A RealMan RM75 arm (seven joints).
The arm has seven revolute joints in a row. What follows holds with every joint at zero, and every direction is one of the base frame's.
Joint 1 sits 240.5 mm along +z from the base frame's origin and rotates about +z.
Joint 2 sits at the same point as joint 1 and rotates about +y.
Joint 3 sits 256 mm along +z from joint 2 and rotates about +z.
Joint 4 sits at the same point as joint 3 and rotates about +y.
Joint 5 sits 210 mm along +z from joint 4 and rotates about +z.
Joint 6 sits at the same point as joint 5 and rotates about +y.
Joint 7 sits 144 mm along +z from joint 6 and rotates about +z.
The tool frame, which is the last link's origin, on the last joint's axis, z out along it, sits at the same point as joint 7; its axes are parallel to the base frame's.
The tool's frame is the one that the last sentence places.
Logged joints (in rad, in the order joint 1, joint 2, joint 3, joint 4, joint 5, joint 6, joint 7), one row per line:
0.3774, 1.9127, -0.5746, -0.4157, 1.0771, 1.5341, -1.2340
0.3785, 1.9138, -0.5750, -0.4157, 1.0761, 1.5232, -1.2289
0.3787, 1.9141, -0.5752, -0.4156, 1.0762, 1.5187, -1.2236
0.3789, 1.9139, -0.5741, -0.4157, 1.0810, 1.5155, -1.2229
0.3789, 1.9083, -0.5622, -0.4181, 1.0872, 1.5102, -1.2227
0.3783, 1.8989, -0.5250, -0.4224, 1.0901, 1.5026, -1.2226
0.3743, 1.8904, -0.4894, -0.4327, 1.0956, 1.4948, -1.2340
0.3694, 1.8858, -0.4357, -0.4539, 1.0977, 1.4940, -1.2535
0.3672, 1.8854, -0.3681, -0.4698, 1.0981, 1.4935, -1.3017
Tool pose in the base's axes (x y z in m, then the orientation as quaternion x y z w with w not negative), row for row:
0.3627, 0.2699, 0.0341, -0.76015, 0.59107, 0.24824, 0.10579
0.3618, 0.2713, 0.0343, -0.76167, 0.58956, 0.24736, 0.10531
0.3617, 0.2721, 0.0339, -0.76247, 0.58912, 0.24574, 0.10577
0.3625, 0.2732, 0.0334, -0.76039, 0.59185, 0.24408, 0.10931
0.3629, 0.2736, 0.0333, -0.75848, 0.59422, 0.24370, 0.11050
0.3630, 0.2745, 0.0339, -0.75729, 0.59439, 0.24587, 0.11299
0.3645, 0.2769, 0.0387, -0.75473, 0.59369, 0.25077, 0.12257
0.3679, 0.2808, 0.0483, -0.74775, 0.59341, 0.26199, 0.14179
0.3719, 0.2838, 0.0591, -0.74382, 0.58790, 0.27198, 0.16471
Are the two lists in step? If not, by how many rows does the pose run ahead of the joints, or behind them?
The pose runs 2 rows behind the joints: the pose in row i belongs to the joints in row i - 2.
